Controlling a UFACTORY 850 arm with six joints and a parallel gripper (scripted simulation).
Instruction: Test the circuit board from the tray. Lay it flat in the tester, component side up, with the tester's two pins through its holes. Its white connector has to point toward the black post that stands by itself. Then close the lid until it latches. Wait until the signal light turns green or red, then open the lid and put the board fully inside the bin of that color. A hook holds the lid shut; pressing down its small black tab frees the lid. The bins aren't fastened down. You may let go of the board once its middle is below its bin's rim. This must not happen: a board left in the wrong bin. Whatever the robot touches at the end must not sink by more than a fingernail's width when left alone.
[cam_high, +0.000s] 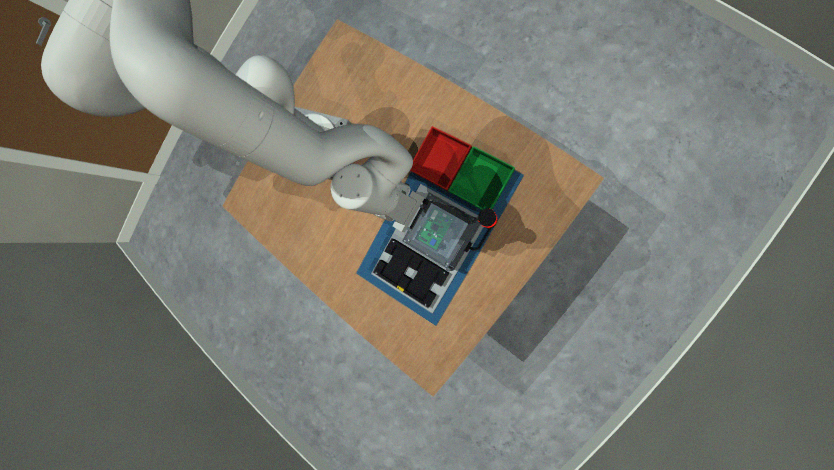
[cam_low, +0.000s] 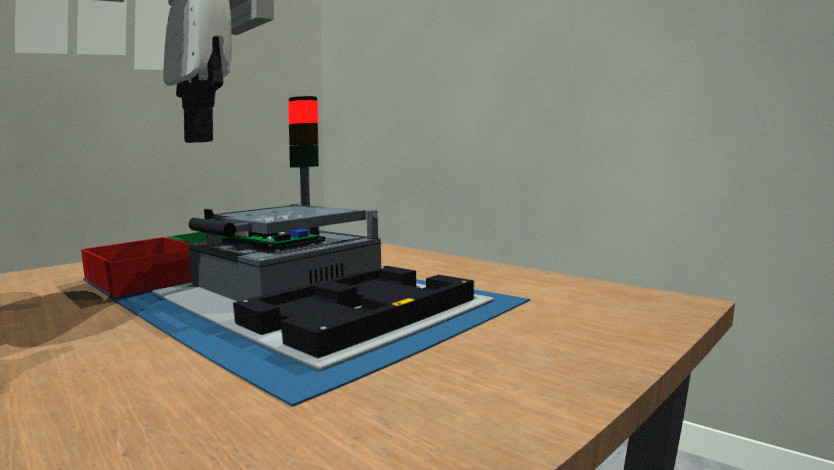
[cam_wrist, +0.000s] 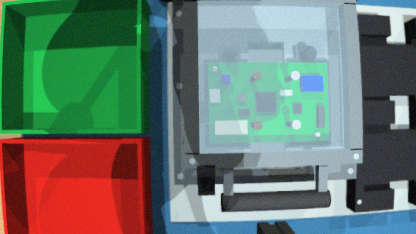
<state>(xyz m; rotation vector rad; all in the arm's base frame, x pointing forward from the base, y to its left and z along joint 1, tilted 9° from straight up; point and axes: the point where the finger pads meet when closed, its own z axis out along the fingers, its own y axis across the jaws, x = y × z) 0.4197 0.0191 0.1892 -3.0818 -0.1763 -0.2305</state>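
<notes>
Now: the black hook 120 mm below my hand, 40 mm to the left of it and 20 mm ahead of it. Also, from my hand: see-through lid (120 mm below, 90 mm ahead, 10 mm to the right); green circuit board (140 mm below, 80 mm ahead, 10 mm to the right); red bin (190 mm below, 170 mm to the left, 40 mm behind).
</notes>
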